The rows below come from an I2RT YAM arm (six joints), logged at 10 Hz.
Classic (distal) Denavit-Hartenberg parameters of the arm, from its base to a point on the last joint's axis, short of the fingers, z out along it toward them. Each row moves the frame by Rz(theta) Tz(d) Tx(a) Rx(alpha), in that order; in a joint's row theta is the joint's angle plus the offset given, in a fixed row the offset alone. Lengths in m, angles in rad.
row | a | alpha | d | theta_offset
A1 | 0.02 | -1.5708 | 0.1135 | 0
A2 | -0.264 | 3.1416 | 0 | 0
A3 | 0.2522 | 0 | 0 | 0.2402
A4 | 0.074 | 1.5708 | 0 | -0.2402
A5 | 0 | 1.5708 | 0 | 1.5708
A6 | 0 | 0 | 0.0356 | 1.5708
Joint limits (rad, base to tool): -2.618..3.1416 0..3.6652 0..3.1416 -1.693..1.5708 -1.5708..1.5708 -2.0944..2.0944
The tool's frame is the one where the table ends.
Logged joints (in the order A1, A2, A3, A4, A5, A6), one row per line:
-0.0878 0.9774 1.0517 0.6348 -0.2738 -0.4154
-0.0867 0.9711 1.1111 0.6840 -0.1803 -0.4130
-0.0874 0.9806 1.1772 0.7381 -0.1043 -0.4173
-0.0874 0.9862 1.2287 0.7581 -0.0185 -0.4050
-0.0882 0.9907 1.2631 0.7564 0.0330 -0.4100
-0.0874 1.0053 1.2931 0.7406 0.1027 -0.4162
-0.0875 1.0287 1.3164 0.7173 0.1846 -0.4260
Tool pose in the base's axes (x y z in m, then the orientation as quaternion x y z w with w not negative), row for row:
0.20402 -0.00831 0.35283 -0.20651 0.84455 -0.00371 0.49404
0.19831 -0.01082 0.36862 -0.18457 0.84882 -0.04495 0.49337
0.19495 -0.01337 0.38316 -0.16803 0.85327 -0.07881 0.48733
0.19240 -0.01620 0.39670 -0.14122 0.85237 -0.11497 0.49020
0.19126 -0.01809 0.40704 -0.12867 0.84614 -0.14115 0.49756
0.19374 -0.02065 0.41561 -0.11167 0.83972 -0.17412 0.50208
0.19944 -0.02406 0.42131 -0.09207 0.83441 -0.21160 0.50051
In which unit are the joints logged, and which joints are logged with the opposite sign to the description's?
The joints are logged in radians. Opposite sign: A4.
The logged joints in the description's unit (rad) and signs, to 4 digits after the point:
-0.0878 0.9774 1.0517 -0.6348 -0.2738 -0.4154
-0.0867 0.9711 1.1111 -0.6840 -0.1803 -0.4130
-0.0874 0.9806 1.1772 -0.7381 -0.1043 -0.4173
-0.0874 0.9862 1.2287 -0.7581 -0.0185 -0.4050
-0.0882 0.9907 1.2631 -0.7564 0.0330 -0.4100
-0.0874 1.0053 1.2931 -0.7406 0.1027 -0.4162
-0.0875 1.0287 1.3164 -0.7173 0.1846 -0.4260

